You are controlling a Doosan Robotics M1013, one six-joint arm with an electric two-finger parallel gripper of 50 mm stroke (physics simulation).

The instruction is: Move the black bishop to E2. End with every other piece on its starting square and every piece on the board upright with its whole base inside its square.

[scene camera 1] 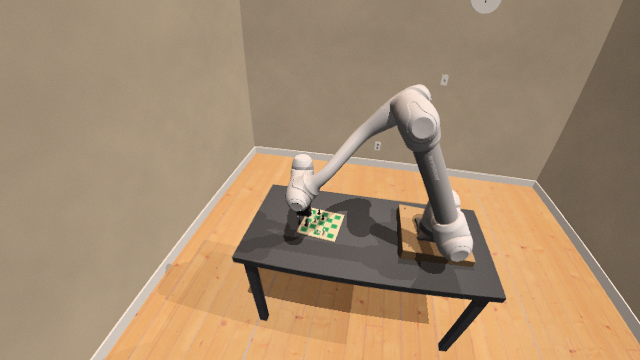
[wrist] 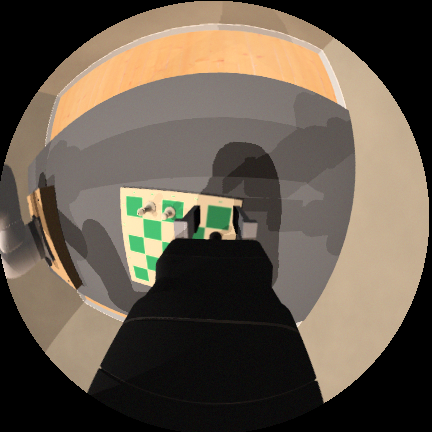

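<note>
The green and cream chessboard lies on the dark table. My gripper is open and points down over the board's left side in the scene view. In the wrist view a black piece with a small round top shows between the open fingers, partly hidden by the gripper body. A black piece stands close beside the fingers in the scene view. Which black piece is the bishop is too small to tell. Square labels are not readable.
Two black pieces stand near the board's far edge. Two pale pieces stand side by side near its near edge. The arm's wooden base board is at the table's right in the scene view.
</note>
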